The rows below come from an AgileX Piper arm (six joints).
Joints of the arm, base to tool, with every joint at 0 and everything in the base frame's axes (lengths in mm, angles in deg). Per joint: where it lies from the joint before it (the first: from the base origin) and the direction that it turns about. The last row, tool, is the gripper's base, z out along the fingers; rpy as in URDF.
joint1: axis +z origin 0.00 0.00 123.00
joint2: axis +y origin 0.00 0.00 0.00
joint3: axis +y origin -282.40 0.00 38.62
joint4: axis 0.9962 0 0.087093 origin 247.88 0.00 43.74
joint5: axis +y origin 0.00 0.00 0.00
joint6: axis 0.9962 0 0.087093 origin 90.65 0.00 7.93
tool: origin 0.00 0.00 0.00 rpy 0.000 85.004 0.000
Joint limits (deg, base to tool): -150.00..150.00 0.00..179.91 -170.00..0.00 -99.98..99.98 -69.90..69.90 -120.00..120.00
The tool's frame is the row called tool.
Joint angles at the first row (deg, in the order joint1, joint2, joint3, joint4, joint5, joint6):
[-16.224 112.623 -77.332 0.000 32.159 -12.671]
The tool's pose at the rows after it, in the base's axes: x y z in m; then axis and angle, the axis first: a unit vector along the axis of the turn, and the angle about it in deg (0 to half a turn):
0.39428 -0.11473 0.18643 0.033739 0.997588 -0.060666 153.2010
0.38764 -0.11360 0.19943 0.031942 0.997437 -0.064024 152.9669
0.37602 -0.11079 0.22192 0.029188 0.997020 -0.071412 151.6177
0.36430 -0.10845 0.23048 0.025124 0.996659 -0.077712 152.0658
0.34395 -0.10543 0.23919 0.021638 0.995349 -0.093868 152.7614
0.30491 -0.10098 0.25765 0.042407 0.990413 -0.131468 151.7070
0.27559 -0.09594 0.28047 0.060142 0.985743 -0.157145 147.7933
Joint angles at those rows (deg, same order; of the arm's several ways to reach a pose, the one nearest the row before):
[-16.224 111.497 -76.938 0.000 32.766 -12.350]
[-16.285 109.145 -76.388 -0.387 34.246 -12.351]
[-16.284 104.951 -75.262 -0.979 35.799 -12.287]
[-16.284 102.175 -73.380 -2.044 36.947 -12.083]
[-16.284 97.782 -69.485 -4.904 37.687 -10.688]
[-16.284 88.810 -62.342 -11.813 37.859 -4.026]
[-16.284 80.854 -58.311 -15.445 37.698 0.000]

